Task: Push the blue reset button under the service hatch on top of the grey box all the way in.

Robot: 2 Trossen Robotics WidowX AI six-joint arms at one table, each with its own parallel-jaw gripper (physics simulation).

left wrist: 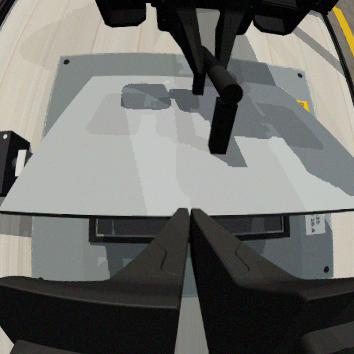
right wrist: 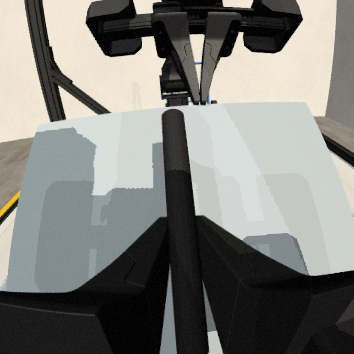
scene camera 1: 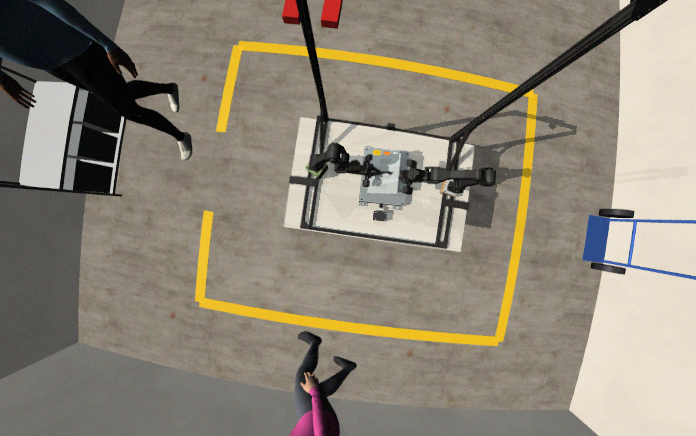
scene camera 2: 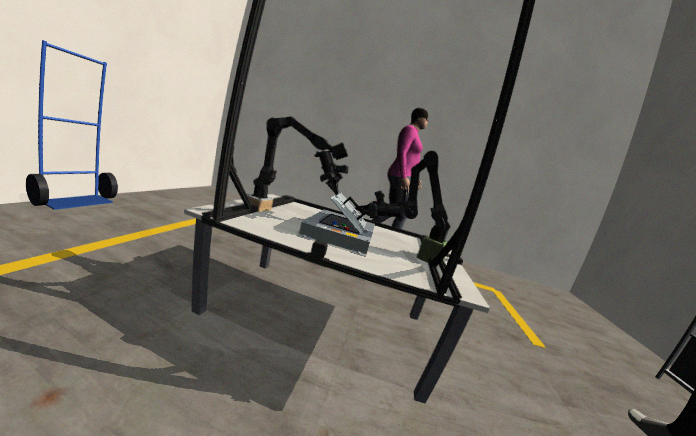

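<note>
The grey box (scene camera 1: 368,198) (scene camera 2: 328,239) (left wrist: 60,255) lies on the table with its pale hatch (scene camera 2: 343,204) (left wrist: 100,170) (right wrist: 280,145) tilted open. In scene camera 2 the blue button (scene camera 2: 334,223) shows small in the recess under the hatch; in the left wrist view it is hidden. Whether it is pushed in I cannot tell. My left gripper (scene camera 2: 334,192) (left wrist: 187,216) (right wrist: 199,105) is shut and empty, its tips close to the hatch's raised edge. My right gripper (right wrist: 180,224) is shut on the black hatch handle (left wrist: 227,87) (right wrist: 179,195) on the hatch's outer face.
A small black block (scene camera 1: 380,215) (scene camera 2: 318,250) (left wrist: 11,162) stands beside the box. Black frame bars (scene camera 1: 377,236) (scene camera 2: 369,274) edge the white table (scene camera 1: 333,207). Red and green buttons show small in the recess in scene camera 2. A person in pink (scene camera 1: 318,410) (scene camera 2: 408,148) stands beyond the table.
</note>
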